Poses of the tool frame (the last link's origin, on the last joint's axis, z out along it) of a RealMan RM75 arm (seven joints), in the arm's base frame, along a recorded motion.
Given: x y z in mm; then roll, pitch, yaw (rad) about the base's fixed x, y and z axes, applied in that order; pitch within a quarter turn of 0, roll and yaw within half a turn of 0.
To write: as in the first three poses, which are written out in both.
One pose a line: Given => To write
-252 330 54 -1.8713 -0.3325 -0.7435 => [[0.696 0.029 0.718 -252], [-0.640 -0.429 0.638 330], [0.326 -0.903 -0.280 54], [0 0 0 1]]
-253 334 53 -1.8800 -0.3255 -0.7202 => [[0.712 0.028 0.701 -253], [-0.625 -0.430 0.652 334], [0.320 -0.903 -0.288 53], [0 0 0 1]]
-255 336 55 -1.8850 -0.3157 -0.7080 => [[0.722 0.023 0.691 -255], [-0.618 -0.427 0.660 336], [0.310 -0.904 -0.294 55], [0 0 0 1]]
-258 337 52 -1.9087 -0.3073 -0.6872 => [[0.737 0.010 0.676 -258], [-0.605 -0.437 0.666 337], [0.302 -0.899 -0.316 52], [0 0 0 1]]
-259 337 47 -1.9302 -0.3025 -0.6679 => [[0.749 0.001 0.662 -259], [-0.591 -0.449 0.670 337], [0.298 -0.894 -0.336 47], [0 0 0 1]]
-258 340 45 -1.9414 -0.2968 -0.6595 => [[0.756 -0.006 0.655 -258], [-0.586 -0.453 0.672 340], [0.292 -0.891 -0.346 45], [0 0 0 1]]
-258 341 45 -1.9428 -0.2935 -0.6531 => [[0.760 -0.007 0.650 -258], [-0.582 -0.452 0.676 341], [0.289 -0.892 -0.348 45], [0 0 0 1]]
